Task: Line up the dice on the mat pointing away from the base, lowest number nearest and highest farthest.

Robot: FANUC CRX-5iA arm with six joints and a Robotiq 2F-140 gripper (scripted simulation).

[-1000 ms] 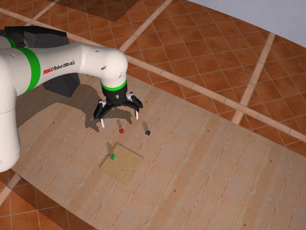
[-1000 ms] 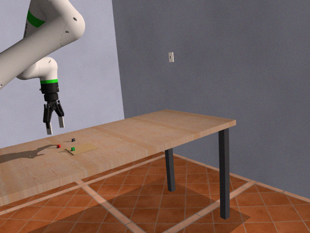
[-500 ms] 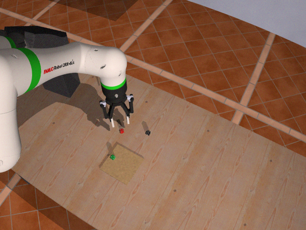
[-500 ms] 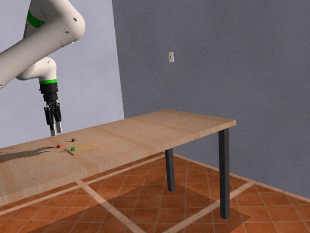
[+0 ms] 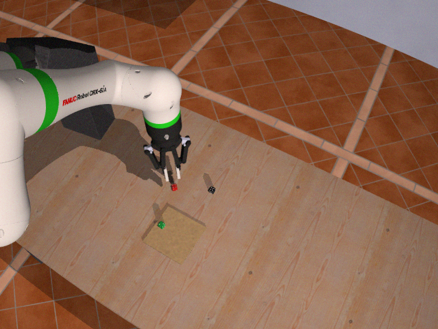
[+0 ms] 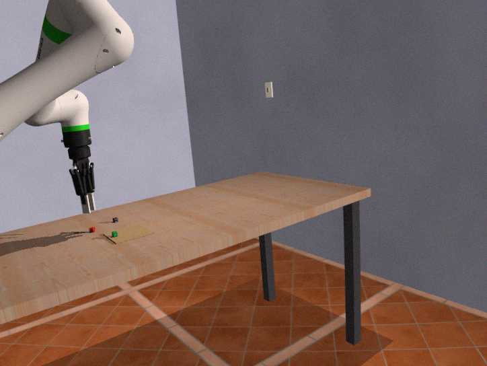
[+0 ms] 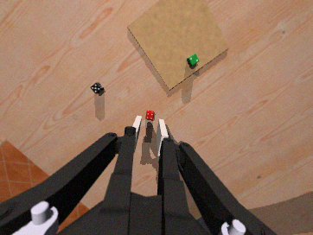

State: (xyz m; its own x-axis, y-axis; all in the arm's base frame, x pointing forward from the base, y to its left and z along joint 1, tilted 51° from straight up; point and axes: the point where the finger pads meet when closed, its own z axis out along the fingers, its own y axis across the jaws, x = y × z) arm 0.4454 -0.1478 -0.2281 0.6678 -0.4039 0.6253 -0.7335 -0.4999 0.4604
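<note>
My gripper is now 100 mm above the red die. Round my hand: green die (30 mm ahead, 130 mm to the right, 100 mm below); tan mat (80 mm ahead, 140 mm to the right, 110 mm below); black die (110 mm ahead, 50 mm to the left, 100 mm below).
</note>
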